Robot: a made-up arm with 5 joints. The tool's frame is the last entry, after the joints.
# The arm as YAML. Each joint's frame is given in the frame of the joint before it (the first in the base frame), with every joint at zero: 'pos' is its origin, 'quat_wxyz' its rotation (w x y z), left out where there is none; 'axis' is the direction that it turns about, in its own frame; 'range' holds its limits. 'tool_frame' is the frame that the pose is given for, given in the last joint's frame.
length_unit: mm
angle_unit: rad
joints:
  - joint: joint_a
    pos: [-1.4, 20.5, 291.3]
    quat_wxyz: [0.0, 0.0, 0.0, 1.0]
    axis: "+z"
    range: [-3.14, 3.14]
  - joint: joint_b
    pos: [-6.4, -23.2, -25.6]
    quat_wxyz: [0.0, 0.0, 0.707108, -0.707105]
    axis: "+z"
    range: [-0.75, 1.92]
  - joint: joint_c
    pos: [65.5, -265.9, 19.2]
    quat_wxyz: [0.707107, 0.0, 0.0, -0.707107]
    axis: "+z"
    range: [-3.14, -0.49]
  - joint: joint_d
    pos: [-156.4, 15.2, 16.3]
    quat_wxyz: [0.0, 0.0, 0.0, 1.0]
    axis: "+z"
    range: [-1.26, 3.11]
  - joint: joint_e
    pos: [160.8, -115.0, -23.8]
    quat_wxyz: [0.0, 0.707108, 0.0, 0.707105]
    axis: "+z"
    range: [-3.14, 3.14]
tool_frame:
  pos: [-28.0, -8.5, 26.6]
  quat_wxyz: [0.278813, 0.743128, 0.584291, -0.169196]
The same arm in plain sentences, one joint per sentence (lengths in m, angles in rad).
The arm has five revolute joints in a row. What follows holds with every joint at zero, and every direction is one of the base frame's. Joint 1 is mounted 0.0014 m along -x and 0.0205 m along +y and 0.2913 m along +z from the base frame's origin and turns about +z, from -3.1400 to 3.1400 rad. Joint 2 is mounted 0.0064 m along +x and 0.0232 m along +y and 0.0256 m along -z from joint 1 and turns about +y, from -0.7500 to 1.9200 rad. Joint 3 is mounted 0.0655 m along +x and 0.0192 m along +y and 0.2659 m along +z from joint 2 and turns about +y, from -3.1400 to -0.4900 rad. Joint 4 is mounted 0.0152 m along +x and 0.0163 m along +y and 0.1564 m along -z from joint 3 and turns about +y, from -1.2600 to 3.1100 rad. Joint 5 is mounted 0.1150 m along +x and 0.0238 m along -y and 0.1608 m along -z from joint 4 and turns about -z, from -3.1400 to 3.1400 rad. The tool frame, which is the frame that the pose is given for, is mounted 0.0085 m along -x and 0.0280 m along -y and 0.0266 m along -z from joint 5; its axes are the base frame's turned by roll -0.2686, pitch -0.6154 and yaw 0.3240 rad (as in URDF: about the fixed x, then y, then z).
